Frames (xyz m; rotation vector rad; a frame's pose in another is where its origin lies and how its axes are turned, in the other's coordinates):
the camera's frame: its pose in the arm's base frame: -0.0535 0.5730 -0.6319 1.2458 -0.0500 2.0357
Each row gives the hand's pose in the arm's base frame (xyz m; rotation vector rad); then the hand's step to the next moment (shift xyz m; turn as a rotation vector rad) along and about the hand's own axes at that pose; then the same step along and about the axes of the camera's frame.
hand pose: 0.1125 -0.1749 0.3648 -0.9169 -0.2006 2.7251
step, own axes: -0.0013 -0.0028 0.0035 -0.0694 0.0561 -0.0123
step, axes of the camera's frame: 0.0046 0.0001 0.0009 -0.0397 0.0292 0.0754
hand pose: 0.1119 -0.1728 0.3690 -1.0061 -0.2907 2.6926
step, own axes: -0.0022 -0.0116 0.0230 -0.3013 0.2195 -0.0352
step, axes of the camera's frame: 0.0245 0.0082 -0.0006 -0.1428 0.1227 0.3237
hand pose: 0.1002 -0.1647 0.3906 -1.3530 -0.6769 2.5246
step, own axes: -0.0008 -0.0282 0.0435 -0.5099 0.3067 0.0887
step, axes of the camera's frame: 0.0432 0.0252 -0.0136 -0.1226 0.3074 0.5024
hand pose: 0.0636 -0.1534 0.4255 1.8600 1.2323 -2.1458
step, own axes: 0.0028 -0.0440 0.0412 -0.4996 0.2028 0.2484
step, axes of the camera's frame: 0.0338 0.0351 -0.0356 -0.0533 0.4448 0.3896
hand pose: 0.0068 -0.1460 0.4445 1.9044 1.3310 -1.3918
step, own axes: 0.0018 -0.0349 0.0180 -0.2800 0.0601 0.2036
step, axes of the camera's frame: 0.0096 0.0211 -0.0318 -0.0371 0.3100 0.1611
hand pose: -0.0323 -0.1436 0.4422 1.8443 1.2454 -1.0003
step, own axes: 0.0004 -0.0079 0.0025 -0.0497 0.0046 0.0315
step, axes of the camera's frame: 0.0004 0.0037 -0.0074 -0.0009 0.0541 0.0235
